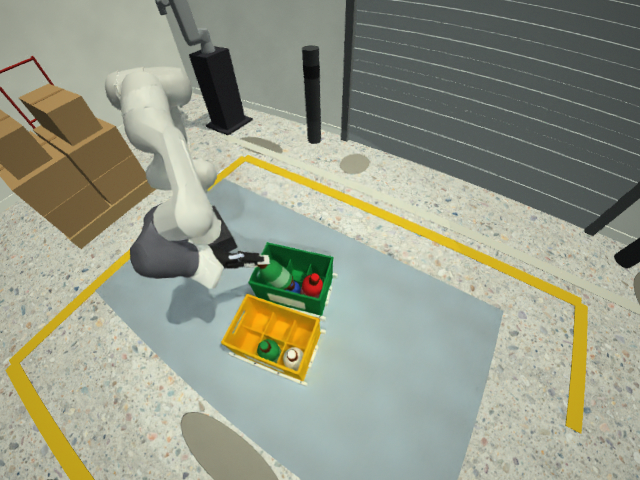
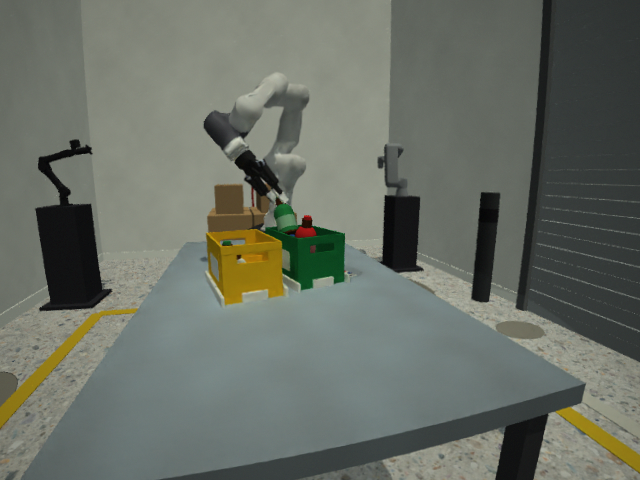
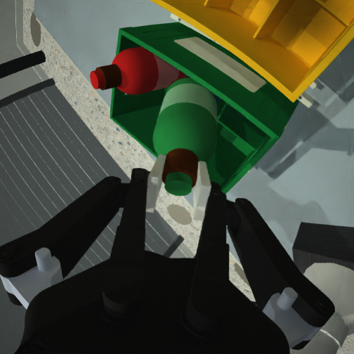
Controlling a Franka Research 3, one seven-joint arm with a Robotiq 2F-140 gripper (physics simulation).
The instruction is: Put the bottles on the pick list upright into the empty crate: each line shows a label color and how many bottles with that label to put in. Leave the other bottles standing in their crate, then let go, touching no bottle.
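Observation:
My gripper (image 1: 264, 259) (image 2: 280, 198) (image 3: 179, 170) is shut on the brown neck of a green bottle with a pale green label (image 1: 276, 275) (image 2: 285, 218) (image 3: 185, 125). That bottle is tilted, its lower part inside the green crate (image 1: 327, 291) (image 2: 325, 268) (image 3: 272, 111); its base is hidden. A red bottle (image 1: 312, 285) (image 2: 306, 231) (image 3: 136, 71) stands in the same crate. A blue bottle (image 1: 295, 286) is mostly hidden beside the held one. The yellow crate (image 1: 310, 356) (image 2: 248, 281) (image 3: 240, 45) holds a green-capped bottle (image 1: 268, 350) (image 2: 226, 243) and a white bottle (image 1: 292, 357) (image 2: 240, 260). No pick list is readable.
Both crates stand side by side on the blue-grey table (image 1: 392, 372) (image 2: 330, 372), with pale strips at their bases. Their walls and inner dividers rise around the bottles. Cardboard boxes (image 1: 98, 165) (image 2: 229, 198) and a black post (image 1: 312, 98) (image 2: 486, 248) stand beyond the table.

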